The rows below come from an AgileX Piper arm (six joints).
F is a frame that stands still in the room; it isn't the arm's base.
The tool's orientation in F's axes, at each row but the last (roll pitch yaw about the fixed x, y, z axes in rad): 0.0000 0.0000 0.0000; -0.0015 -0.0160 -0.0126; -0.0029 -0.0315 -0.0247; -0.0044 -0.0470 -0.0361; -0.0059 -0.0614 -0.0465; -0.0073 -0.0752 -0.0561; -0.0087 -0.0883 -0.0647; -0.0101 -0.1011 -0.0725
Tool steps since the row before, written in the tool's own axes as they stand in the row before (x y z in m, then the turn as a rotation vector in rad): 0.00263 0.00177 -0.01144 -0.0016 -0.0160 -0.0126; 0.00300 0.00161 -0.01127 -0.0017 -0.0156 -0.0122; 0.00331 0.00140 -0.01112 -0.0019 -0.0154 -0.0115; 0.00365 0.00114 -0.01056 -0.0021 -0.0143 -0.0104; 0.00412 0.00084 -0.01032 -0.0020 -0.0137 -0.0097; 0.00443 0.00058 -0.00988 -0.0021 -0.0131 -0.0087; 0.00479 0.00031 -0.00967 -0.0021 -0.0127 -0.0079; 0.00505 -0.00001 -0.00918 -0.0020 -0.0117 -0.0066
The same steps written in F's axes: 0.00263 0.00177 -0.01144 -0.0016 -0.0160 -0.0126; 0.00320 0.00155 -0.01122 -0.0017 -0.0156 -0.0122; 0.00369 0.00128 -0.01101 -0.0019 -0.0154 -0.0115; 0.00418 0.00094 -0.01038 -0.0021 -0.0143 -0.0104; 0.00478 0.00056 -0.01005 -0.0020 -0.0137 -0.0097; 0.00518 0.00022 -0.00952 -0.0022 -0.0131 -0.0087; 0.00563 -0.00014 -0.00921 -0.0022 -0.0127 -0.0079; 0.00593 -0.00053 -0.00862 -0.0022 -0.0116 -0.0067
